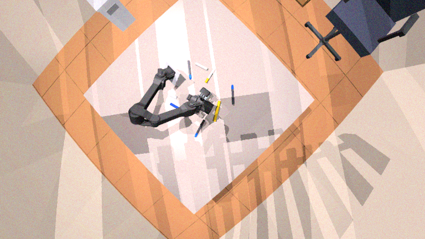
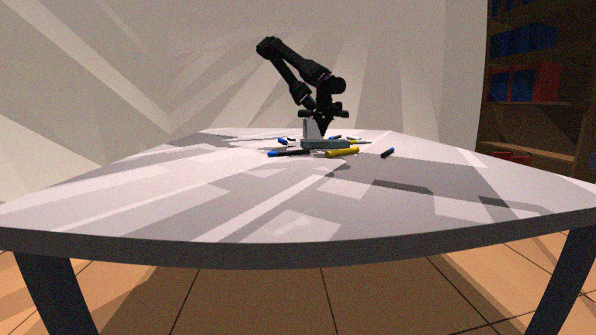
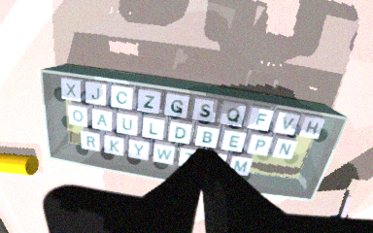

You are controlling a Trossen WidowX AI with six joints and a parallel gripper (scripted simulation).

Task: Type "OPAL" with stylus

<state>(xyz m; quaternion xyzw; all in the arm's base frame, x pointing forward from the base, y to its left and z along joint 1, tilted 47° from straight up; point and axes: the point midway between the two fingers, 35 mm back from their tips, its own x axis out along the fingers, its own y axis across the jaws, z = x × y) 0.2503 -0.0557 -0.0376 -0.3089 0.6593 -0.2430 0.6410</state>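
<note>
Now: the blue stylus 7 cm behind my gripper tip, 14 cm to the right of it and 3 cm below it. Also, from my gripper tip: yellow marker 14 cm ahead, 4 cm to the left, 3 cm below; then yellow-tipped pen 8 cm behind, 18 cm to the left, 3 cm below.
</note>
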